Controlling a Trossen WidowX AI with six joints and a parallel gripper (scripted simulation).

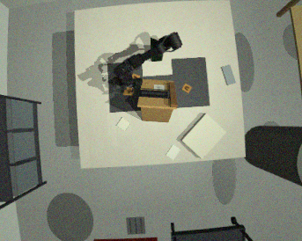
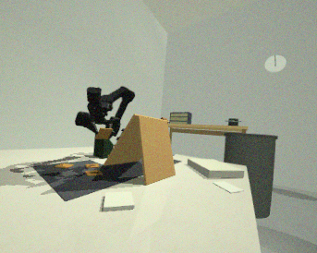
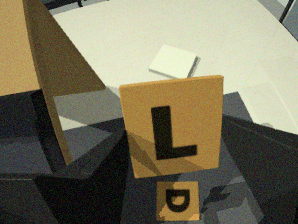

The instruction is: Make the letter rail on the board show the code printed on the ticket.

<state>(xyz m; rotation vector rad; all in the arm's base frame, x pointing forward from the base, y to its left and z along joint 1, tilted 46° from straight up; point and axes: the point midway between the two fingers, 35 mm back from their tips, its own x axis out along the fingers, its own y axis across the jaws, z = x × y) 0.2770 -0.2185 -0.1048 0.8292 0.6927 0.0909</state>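
The white ticket is 22 cm to the left of my gripper tip, 8 cm below it and 2 cm behind it. Round my gripper tip: dark mat 22 cm to the left, 18 cm below, 10 cm behind; then white card 20 cm ahead, 17 cm below, 8 cm to the right; then white box 51 cm to the left, 37 cm ahead, 16 cm below.
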